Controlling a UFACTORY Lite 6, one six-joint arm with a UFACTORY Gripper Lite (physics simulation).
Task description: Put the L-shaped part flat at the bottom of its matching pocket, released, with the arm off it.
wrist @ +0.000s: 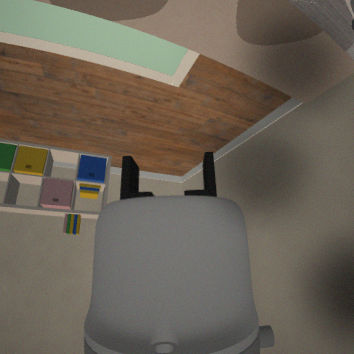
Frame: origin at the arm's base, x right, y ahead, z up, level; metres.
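Seen in the pictures: hand, tool point: (pixel 168 176).
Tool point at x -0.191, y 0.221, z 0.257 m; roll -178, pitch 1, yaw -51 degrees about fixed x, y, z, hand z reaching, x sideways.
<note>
A point is followed by its place in that frame.
My gripper (pixel 170 172) {x -0.191, y 0.221, z 0.257 m} is open in the wrist view, its two black fingers standing wide apart with no object between them. Behind the fingers I see walls and a skirting board, so it is away from any work surface in this view. The L-shaped part and its matching pocket do not show in the wrist view.
A cubby shelf (pixel 50 210) with green, yellow, blue and pink bins stands at the left. A wooden floor (pixel 125 110) runs behind a pale green panel with a cream border (pixel 176 80). A grey block-like edge (pixel 327 22) {x -0.098, y -0.001, z -0.006 m} shows at the top right.
</note>
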